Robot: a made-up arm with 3 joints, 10 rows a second.
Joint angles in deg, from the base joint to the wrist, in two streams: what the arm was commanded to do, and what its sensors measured. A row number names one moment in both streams.
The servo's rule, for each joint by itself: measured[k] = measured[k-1] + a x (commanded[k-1-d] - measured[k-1]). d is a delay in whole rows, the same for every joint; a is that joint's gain. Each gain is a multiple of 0.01, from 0.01 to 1. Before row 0 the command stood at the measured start. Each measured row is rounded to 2 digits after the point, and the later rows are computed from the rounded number. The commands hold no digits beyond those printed.
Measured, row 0:
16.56, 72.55, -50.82
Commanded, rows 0 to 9:
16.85, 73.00, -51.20
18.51, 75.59, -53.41
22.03, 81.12, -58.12
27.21, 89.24, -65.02
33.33, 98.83, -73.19
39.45, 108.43, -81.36
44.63, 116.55, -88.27
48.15, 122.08, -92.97
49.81, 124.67, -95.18
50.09, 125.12, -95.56
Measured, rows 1 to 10:
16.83, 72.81, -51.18
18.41, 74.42, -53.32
21.81, 78.31, -57.93
26.89, 84.65, -64.74
32.94, 92.87, -72.85
39.06, 101.89, -81.02
44.30, 110.39, -87.98
47.92, 117.17, -92.77
49.70, 121.52, -95.08
50.07, 123.61, -95.54
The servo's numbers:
d 0
a 0.94 0.58 0.96

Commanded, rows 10 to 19:
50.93, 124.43, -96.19
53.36, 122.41, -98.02
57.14, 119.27, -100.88
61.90, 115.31, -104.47
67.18, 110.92, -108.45
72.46, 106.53, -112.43
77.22, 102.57, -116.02
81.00, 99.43, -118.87
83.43, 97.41, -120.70
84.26, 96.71, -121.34
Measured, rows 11 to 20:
50.88, 124.09, -96.16
53.21, 123.12, -97.95
56.90, 120.89, -100.76
61.60, 117.65, -104.32
66.85, 113.75, -108.28
72.12, 109.56, -112.26
76.91, 105.51, -115.87
80.75, 101.98, -118.75
83.27, 99.33, -120.62
84.20, 97.81, -121.31

